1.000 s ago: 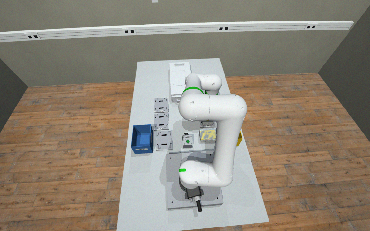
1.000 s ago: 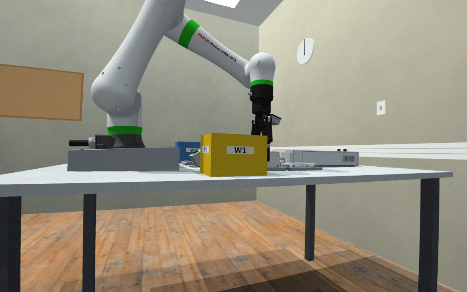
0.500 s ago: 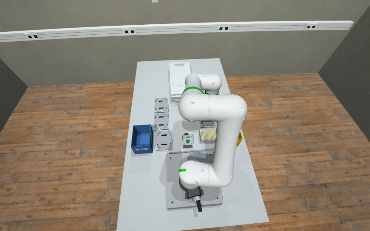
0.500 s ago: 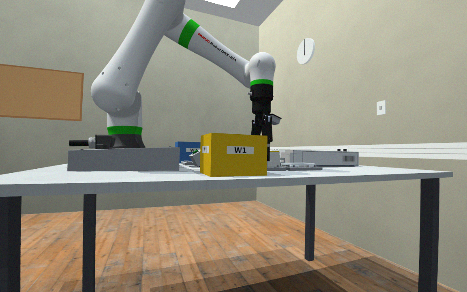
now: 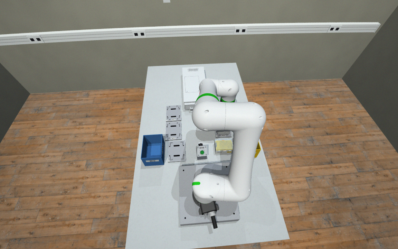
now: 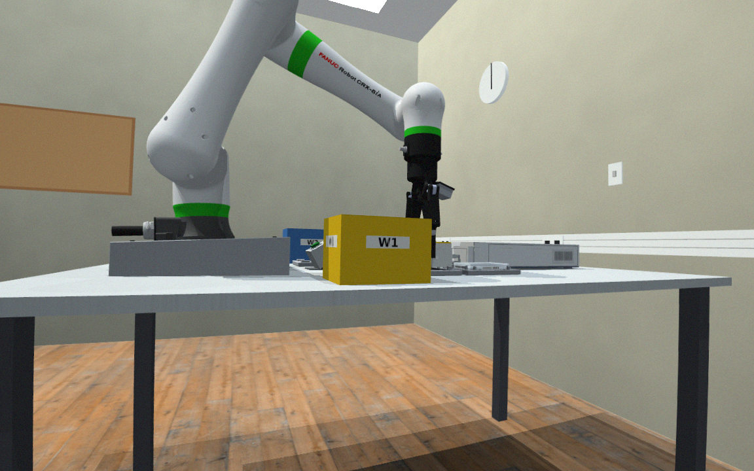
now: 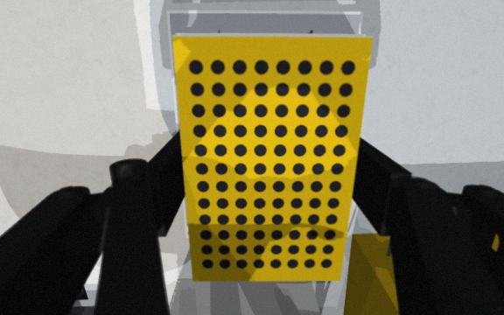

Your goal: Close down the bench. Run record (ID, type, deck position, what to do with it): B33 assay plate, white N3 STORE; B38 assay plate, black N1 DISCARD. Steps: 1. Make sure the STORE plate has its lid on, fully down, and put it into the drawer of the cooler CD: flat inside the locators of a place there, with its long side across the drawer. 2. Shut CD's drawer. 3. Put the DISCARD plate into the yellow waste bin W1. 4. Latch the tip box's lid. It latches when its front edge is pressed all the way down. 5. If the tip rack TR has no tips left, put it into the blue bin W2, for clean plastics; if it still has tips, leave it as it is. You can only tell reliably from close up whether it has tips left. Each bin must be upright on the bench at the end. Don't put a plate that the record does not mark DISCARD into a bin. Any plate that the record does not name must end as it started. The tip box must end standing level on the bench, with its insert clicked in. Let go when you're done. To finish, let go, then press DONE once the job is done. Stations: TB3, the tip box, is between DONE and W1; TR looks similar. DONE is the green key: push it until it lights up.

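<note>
Now: the nest N4 6 cm below my hand. From my hand the other things lie so: tip rack TR 1 cm below, 1 cm behind; N2 label 11 cm ahead, 6 cm below, 2 cm to the right; N4 nest label 7 cm behind, 6 cm below, 1 cm to the left.
</note>
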